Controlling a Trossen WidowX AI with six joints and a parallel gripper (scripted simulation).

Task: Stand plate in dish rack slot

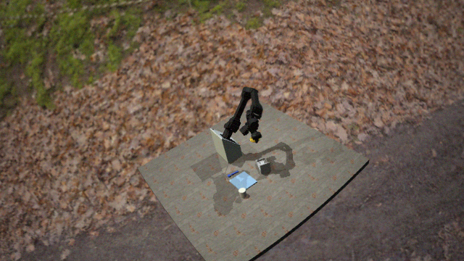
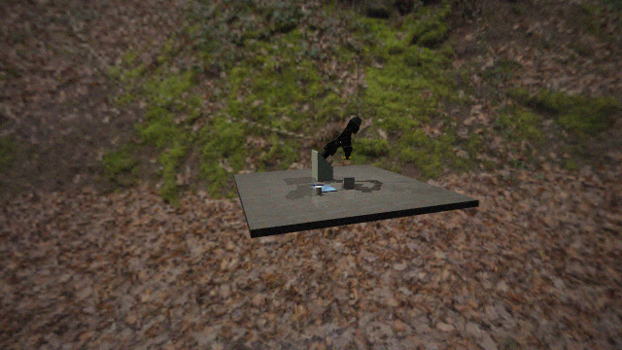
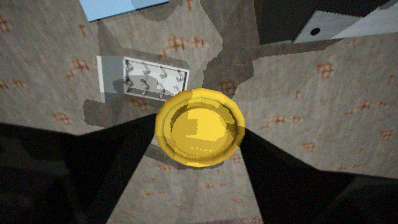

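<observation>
Right now my gripper tip is 16 cm above the dish rack, 9 cm short of it and 1 cm to the left of it. Also, from my gripper tip: blue spoon (23 cm to the right, 17 cm below, 2 cm ahead); light blue mat (20 cm to the right, 18 cm below, 13 cm ahead); yellow plate (1 cm above).
</observation>
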